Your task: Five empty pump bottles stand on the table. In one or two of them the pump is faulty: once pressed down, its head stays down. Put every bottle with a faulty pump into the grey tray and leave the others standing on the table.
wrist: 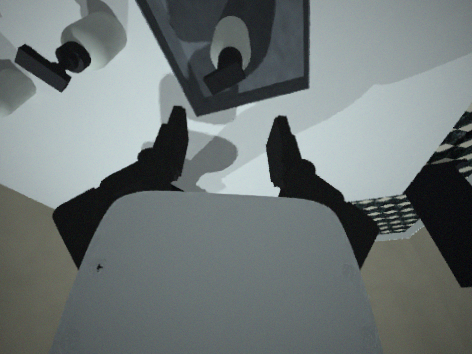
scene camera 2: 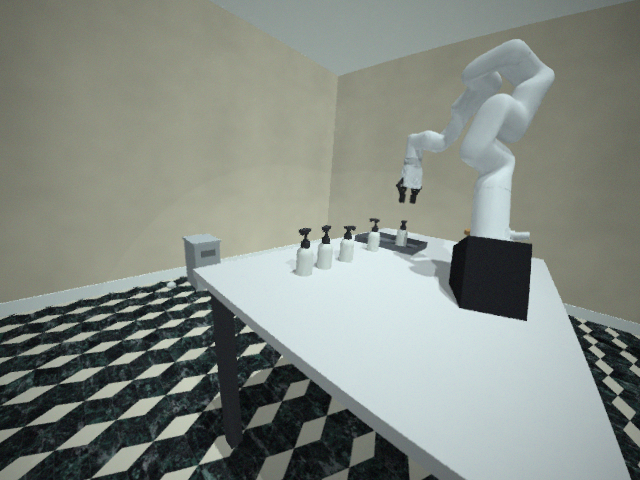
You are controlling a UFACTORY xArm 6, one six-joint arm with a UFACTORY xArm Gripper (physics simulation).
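Where they show: gripper, fingertip midpoint: [wrist: 229, 127] [scene camera 2: 407, 203]; arm's base at its link origin: [scene camera 2: 487, 244].
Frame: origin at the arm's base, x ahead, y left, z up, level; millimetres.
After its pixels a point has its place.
Note:
My gripper [scene camera 2: 407, 201] {x 363, y -292, z 72 mm} [wrist: 229, 127] {x 363, y -292, z 72 mm} is open and empty, high above the table near the tray. A white bottle [scene camera 2: 401, 237] {x 354, y -266, z -88 mm} [wrist: 231, 37] {x 382, y -297, z -62 mm} with a black pump stands upright in the grey tray [scene camera 2: 417, 249] {x 268, y -252, z -124 mm} [wrist: 275, 91] {x 269, y -340, z -125 mm}; its head sits low, close to the collar. Four more bottles stand upright in a row on the table: one [scene camera 2: 373, 241] {x 411, y -98, z -95 mm} [wrist: 102, 37] {x 424, y -145, z -82 mm} beside the tray, then another [scene camera 2: 346, 251] {x 402, y 115, z -99 mm}, another [scene camera 2: 324, 255] {x 407, y 230, z -92 mm} and the farthest from the tray [scene camera 2: 304, 260] {x 408, y 319, z -90 mm}. Their heads look higher; how far up the second one's head stands is hard to tell. Part of another bottle [wrist: 12, 90] {x 414, y 69, z -100 mm} shows in the wrist view.
The white table [scene camera 2: 392, 330] {x 103, y 370, z -141 mm} carries the black base block [scene camera 2: 491, 279] {x -30, y 107, z -64 mm} of the arm to the right of the bottles. A grey bin [scene camera 2: 202, 258] stands on the floor beyond the table's left corner. The arm's shadow falls on the table near the tray.

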